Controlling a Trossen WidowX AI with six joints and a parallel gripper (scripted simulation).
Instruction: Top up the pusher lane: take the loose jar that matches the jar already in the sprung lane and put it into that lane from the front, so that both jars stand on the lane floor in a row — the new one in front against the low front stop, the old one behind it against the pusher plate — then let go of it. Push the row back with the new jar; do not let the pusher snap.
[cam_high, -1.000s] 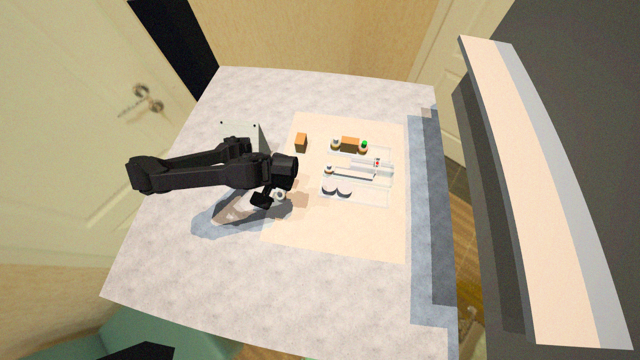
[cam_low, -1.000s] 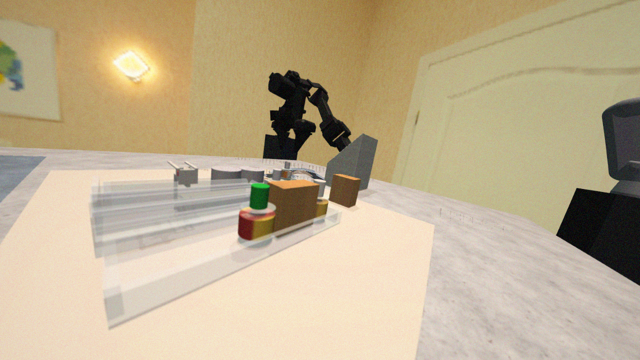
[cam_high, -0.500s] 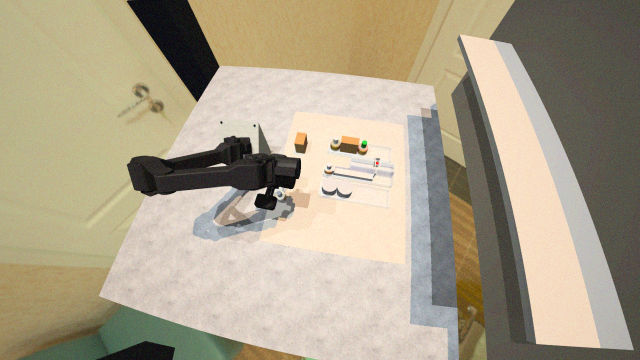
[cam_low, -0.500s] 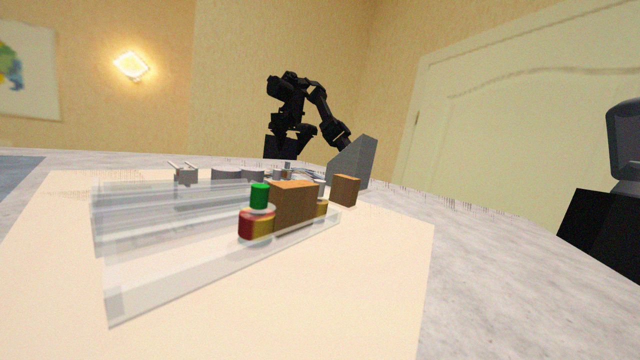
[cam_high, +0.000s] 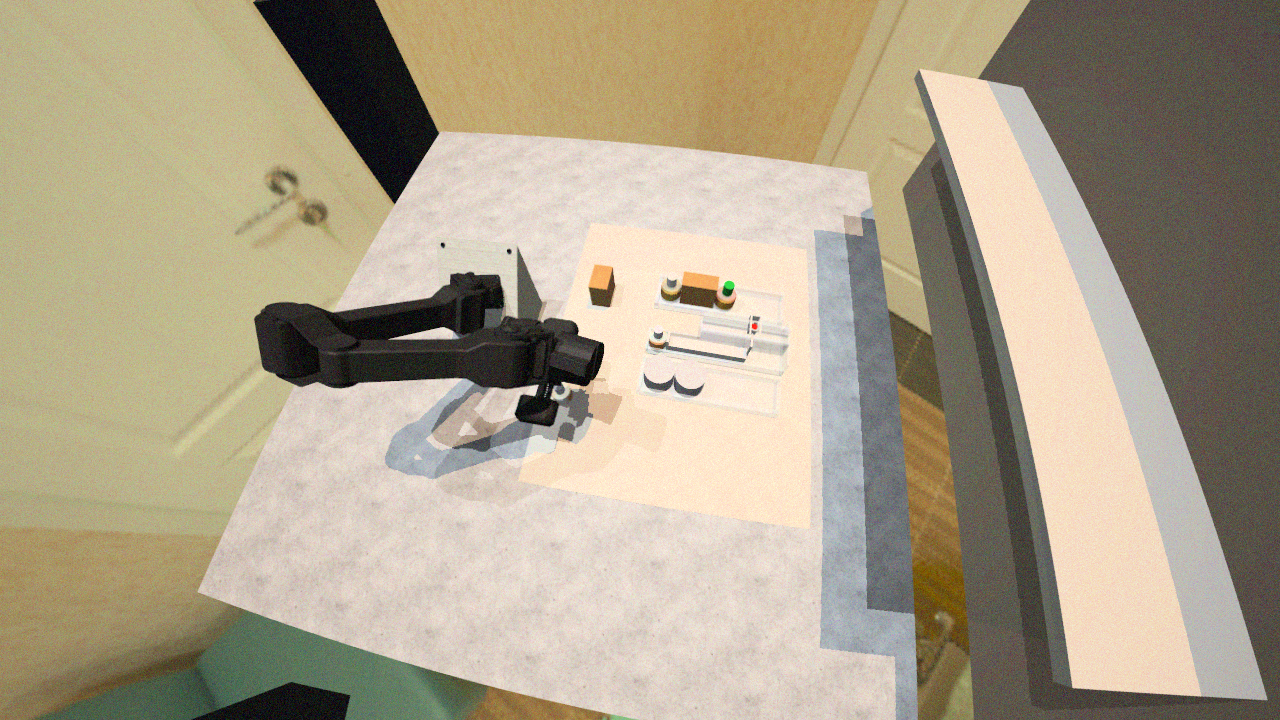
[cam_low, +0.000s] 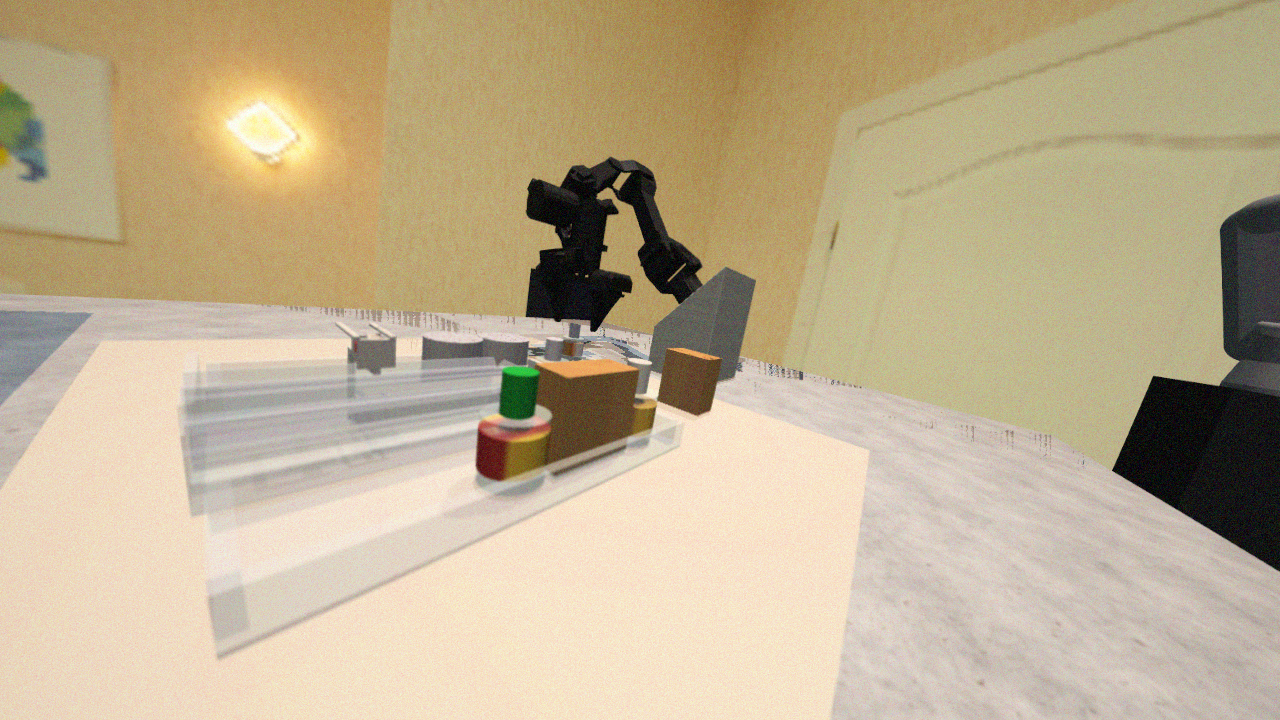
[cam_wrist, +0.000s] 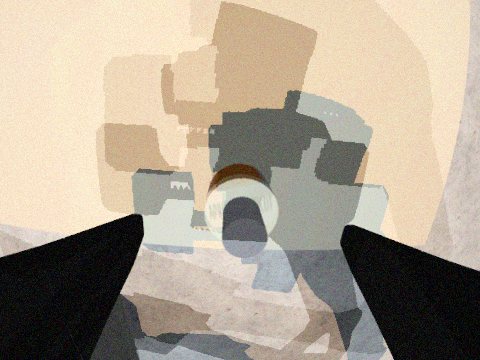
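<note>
Now: the brown box 26 cm ahead of my gripper tip, 25 cm to the left of it and 2 cm below it. Also, from my gripper tip: clear sprung lane 33 cm ahead, 14 cm to the left, 4 cm below; grey pusher plate 29 cm ahead, 15 cm to the left, 1 cm below.
</note>
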